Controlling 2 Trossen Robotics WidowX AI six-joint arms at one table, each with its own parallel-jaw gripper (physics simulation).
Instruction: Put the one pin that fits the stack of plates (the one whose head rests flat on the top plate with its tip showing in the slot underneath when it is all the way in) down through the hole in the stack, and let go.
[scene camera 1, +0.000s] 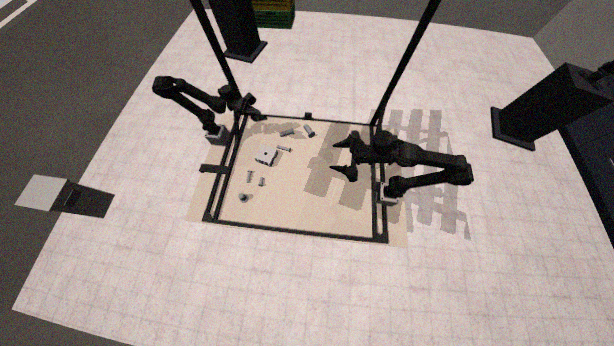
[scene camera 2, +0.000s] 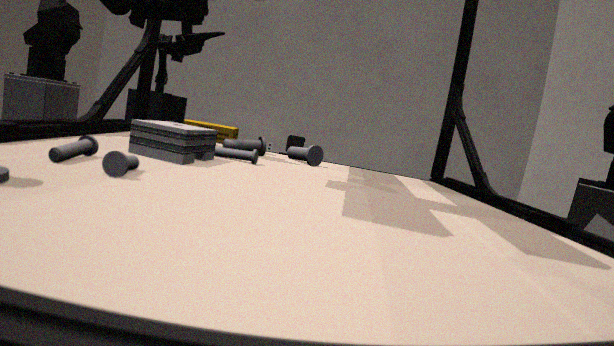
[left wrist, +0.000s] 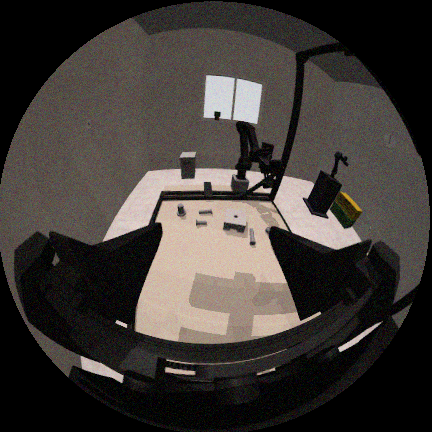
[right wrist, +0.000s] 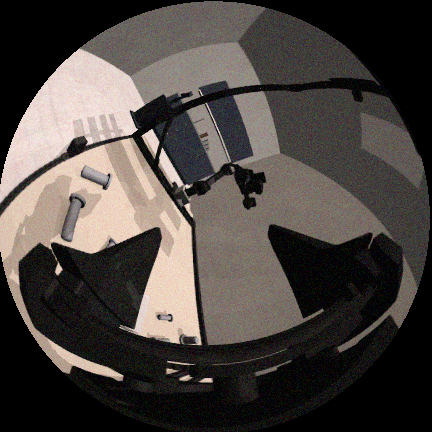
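The grey stack of plates (scene camera 1: 266, 157) (scene camera 2: 172, 141) (left wrist: 228, 219) has a hole in its top. Two thicker pins lie beyond it in scene camera 1: one (scene camera 1: 287, 132) (scene camera 2: 242, 145) (right wrist: 73, 219) and another (scene camera 1: 308, 130) (scene camera 2: 300, 153) (right wrist: 95, 176). A thin pin (scene camera 1: 284, 148) (scene camera 2: 239, 154) (left wrist: 252, 236) lies beside the stack. Two pins lie nearer, one long (scene camera 1: 249, 176) (scene camera 2: 70, 150) (left wrist: 205, 212), one short (scene camera 1: 261, 181) (scene camera 2: 116, 164) (left wrist: 201, 223) (right wrist: 164, 317). A further pin (scene camera 1: 244, 197) (left wrist: 181, 209) stands on its head. My left gripper (scene camera 1: 332, 156) (left wrist: 217, 230) is open and empty; my right gripper (scene camera 1: 256, 107) (right wrist: 215, 231) is open and empty at the far-left corner.
A black frame (scene camera 1: 300, 231) borders the table, with posts (scene camera 1: 404, 65) (scene camera 2: 456, 80) rising from it. A small black box (scene camera 1: 308, 116) sits on the far rail. A green and yellow crate (scene camera 1: 274, 17) (left wrist: 346, 209) stands beyond the table. Shadows cross the table.
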